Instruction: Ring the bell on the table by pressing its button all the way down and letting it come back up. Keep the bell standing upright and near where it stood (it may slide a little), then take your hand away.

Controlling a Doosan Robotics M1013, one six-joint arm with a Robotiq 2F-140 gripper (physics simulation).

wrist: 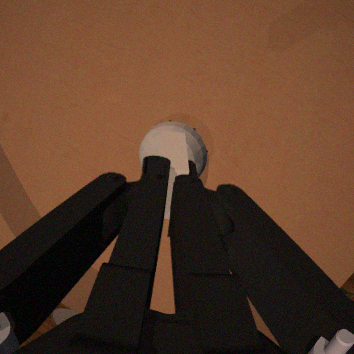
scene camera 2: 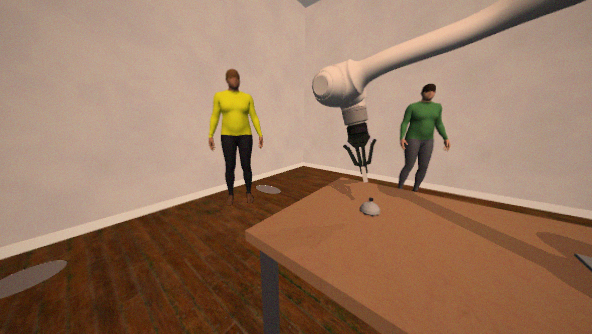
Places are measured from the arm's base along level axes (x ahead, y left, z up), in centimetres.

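Pixels of known places: gripper, fingertip midpoint: (wrist: 170, 150) (scene camera 2: 365, 181).
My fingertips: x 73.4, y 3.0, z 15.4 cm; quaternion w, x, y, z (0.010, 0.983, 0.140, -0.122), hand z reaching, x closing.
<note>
Ahead of a thing's pixels: the offset from my fingertips to its top centre. Level surfaces: height alone.
The bell @[dx -1.4, dy -6.2, dz -9.4 cm] (scene camera 2: 370, 208) (wrist: 150, 142) is a grey-white dome standing upright on the table @[dz -15.9 cm] (scene camera 2: 310, 225) (wrist: 275, 125). Its small black button @[dx -1.4, dy -6.2, dz -9.4 cm] (scene camera 2: 371, 199) stands up on top in the scene view; in the wrist view the button is hidden behind the fingers. My gripper (scene camera 2: 364, 177) (wrist: 170, 150) is shut, with its pale fingertips together and empty. It points down and hangs above the bell, with a gap between the tips and the button in the scene view. In the wrist view the tips overlap the dome.
A flat grey object (scene camera 2: 584, 261) lies at the table's right side, partly out of view. A person in yellow (scene camera 2: 235, 115) and a person in green (scene camera 2: 423, 122) stand beyond the table. Flat pale discs (scene camera 2: 268, 189) (scene camera 2: 32, 278) lie on the wooden floor. Arm shadows cross the table.
</note>
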